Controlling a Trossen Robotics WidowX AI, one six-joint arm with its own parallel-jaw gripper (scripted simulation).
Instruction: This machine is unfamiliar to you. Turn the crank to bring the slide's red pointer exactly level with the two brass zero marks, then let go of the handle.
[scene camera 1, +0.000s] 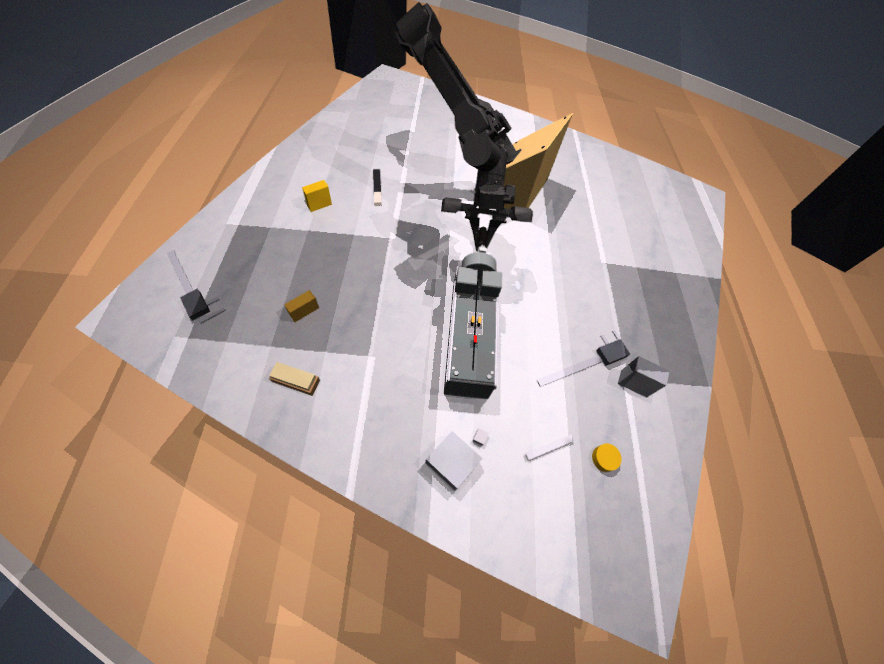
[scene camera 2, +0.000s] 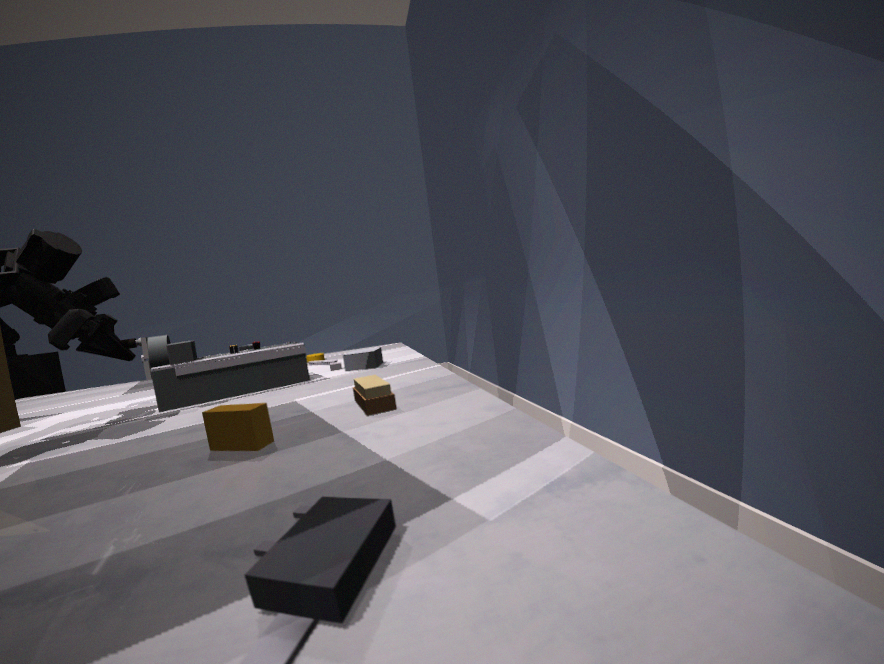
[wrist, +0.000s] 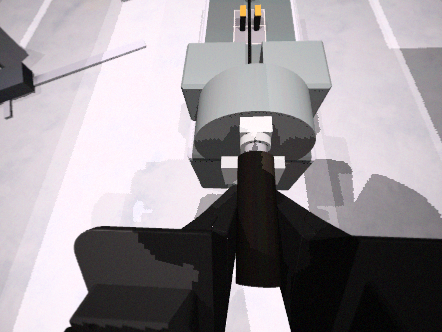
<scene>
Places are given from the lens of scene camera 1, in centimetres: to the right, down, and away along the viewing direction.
my gripper (scene camera 1: 480, 251): 8, -17, 80
tan block (scene camera 1: 281, 374): -30, 8, 70
</scene>
